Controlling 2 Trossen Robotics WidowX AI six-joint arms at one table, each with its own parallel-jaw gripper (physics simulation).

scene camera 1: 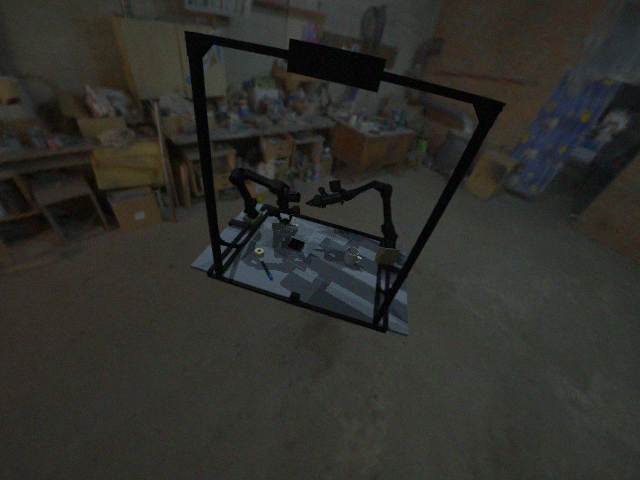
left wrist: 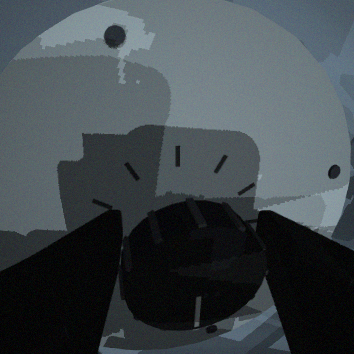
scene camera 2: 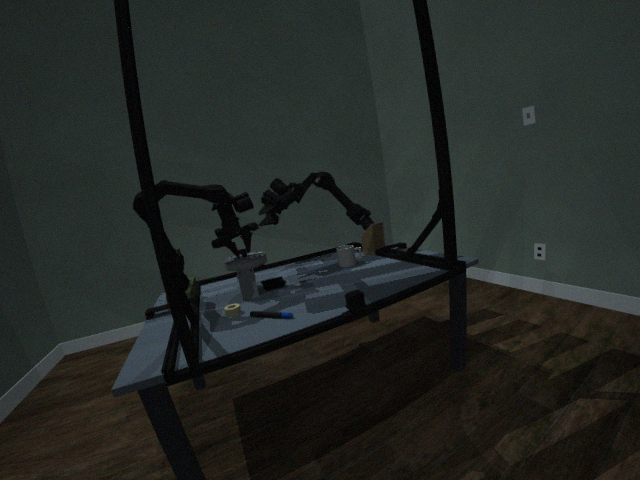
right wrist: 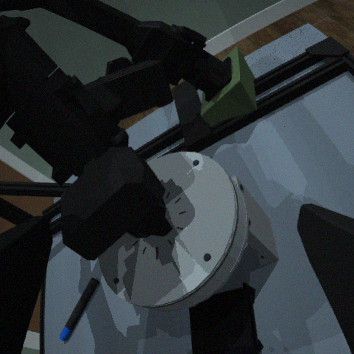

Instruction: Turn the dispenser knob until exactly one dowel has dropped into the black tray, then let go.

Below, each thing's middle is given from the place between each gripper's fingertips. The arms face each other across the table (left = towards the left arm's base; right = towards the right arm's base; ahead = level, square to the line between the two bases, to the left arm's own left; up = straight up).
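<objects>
My left hand is 10 mm beyond the dispenser knob (left wrist: 189, 264). The dispenser (left wrist: 132, 112) is 10 mm behind that hand and 10 mm below it.
The dispenser knob is 100 mm to the left of my right hand, 90 mm behind it and 120 mm below it; the dispenser is 100 mm to the left of the same hand, 90 mm behind it and 130 mm below it.
</objects>
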